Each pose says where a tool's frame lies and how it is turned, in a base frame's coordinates. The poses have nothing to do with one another.
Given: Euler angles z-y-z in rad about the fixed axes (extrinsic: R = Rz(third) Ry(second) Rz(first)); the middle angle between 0 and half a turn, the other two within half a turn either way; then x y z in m.
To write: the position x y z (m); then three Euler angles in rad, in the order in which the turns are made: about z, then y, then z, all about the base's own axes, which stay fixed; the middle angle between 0 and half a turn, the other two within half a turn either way. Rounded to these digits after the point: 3 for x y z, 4 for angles.
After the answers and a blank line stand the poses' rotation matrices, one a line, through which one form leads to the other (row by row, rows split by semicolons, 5 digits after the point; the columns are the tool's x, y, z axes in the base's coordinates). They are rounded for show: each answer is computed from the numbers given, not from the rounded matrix.
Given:
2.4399, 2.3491, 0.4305, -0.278, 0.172, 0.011
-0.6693, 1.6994, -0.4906, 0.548, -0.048, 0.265
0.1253, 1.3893, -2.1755, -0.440, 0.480, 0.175
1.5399, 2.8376, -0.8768, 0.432, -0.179, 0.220
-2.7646, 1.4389, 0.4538, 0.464, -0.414, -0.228
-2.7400, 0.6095, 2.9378, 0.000, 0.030, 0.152
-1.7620, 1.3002, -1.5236, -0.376, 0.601, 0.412
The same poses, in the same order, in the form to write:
-0.278, 0.172, 0.011, 2.4399, 2.3491, 0.4305
0.548, -0.048, 0.265, -0.6693, 1.6994, -0.4906
-0.440, 0.480, 0.175, 0.1253, 1.3893, -2.1755
0.432, -0.179, 0.220, 1.5399, 2.8376, -0.8768
0.464, -0.414, -0.228, -2.7646, 1.4389, 0.4538
0.000, 0.030, 0.152, -2.7400, 0.6095, 2.9378
-0.376, 0.601, 0.412, -1.7620, 1.3002, -1.5236

0.21789 0.73058 0.64713; 0.81039 -0.50493 0.29718; 0.54387 0.45967 -0.70207
-0.38104 0.29932 0.87477; -0.49987 0.72924 -0.46726; -0.77778 -0.61531 -0.12825
0.00100 0.82905 -0.55918; -0.21838 -0.54550 -0.80916; -0.97586 0.12292 0.18050
0.74948 0.63374 0.19146; 0.66197 -0.71334 -0.23010; -0.00925 0.29919 -0.95415
0.05148 0.45111 0.89098; -0.38447 -0.81445 0.43458; 0.92170 -0.36493 0.13151
0.81819 -0.12758 -0.56061; 0.23006 0.96626 0.11586; 0.52691 -0.22376 0.81993
-0.98308 -0.17745 0.04546; 0.00442 -0.27111 -0.96254; 0.18313 -0.94605 0.26731

